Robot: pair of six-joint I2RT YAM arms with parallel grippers.
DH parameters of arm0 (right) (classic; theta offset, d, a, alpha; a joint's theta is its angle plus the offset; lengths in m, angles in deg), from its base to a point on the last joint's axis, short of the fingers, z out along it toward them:
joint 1: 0 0.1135 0.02 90
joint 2: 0 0 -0.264 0
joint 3: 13.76 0 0.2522 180
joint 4: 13.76 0 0.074 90
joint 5: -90 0 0 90
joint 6: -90 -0.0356 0 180
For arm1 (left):
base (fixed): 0 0 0 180
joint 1: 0 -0.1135 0.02 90
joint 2: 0 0 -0.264 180
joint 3: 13.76 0 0.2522 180
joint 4: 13.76 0 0.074 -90
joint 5: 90 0 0 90
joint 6: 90 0.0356 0 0
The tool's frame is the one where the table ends.
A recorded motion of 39 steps. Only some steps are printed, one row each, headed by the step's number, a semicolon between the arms.
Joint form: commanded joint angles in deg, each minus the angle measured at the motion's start. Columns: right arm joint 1, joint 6, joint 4, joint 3, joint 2, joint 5; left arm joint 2, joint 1, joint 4, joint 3, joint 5, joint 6.
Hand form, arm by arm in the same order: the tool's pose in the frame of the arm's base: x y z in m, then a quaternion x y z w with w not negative. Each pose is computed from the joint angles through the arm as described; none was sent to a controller.
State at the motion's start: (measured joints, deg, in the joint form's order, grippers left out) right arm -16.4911 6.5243 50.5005 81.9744 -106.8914 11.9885; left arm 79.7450 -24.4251 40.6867 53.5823 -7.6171 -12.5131
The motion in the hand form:
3: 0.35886 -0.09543 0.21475 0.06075 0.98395 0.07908 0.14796; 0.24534 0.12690 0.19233 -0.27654 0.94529 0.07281 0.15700
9: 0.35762 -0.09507 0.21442 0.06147 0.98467 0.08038 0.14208; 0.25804 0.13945 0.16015 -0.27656 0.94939 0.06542 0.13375
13: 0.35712 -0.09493 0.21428 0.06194 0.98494 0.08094 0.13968; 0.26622 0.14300 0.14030 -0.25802 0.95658 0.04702 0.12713
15: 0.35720 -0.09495 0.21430 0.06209 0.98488 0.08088 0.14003; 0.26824 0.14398 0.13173 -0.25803 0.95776 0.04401 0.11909
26: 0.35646 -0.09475 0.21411 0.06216 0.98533 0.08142 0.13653; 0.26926 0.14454 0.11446 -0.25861 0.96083 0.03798 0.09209
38: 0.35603 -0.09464 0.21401 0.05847 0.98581 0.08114 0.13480; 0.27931 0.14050 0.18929 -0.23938 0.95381 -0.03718 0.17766
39: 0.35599 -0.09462 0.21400 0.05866 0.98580 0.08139 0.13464; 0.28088 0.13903 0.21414 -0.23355 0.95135 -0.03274 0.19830
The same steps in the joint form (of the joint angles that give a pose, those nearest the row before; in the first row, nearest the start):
3: 0.42 0.85 0.20 0.22 0.28 0.46; 6.16 -2.30 -2.58 -0.22 2.73 7.45
9: 0.42 0.85 0.90 0.22 0.29 0.46; 13.73 -3.45 -7.41 -0.22 3.41 8.52
13: 0.42 0.83 1.18 0.22 0.28 0.46; 18.16 -3.58 -10.69 -0.22 5.64 10.60
15: 0.42 0.81 1.14 0.22 0.28 0.46; 19.98 -3.58 -11.52 -0.22 5.77 10.60
26: 0.42 0.85 1.55 0.22 0.28 0.44; 23.48 -3.58 -11.82 -0.22 5.75 10.58
38: 0.42 1.31 1.79 0.22 0.28 0.42; 14.45 -3.28 -3.01 7.32 16.44 10.56
39: 0.41 1.29 1.81 0.22 0.29 0.44; 12.15 -2.91 -0.13 10.40 16.44 10.58

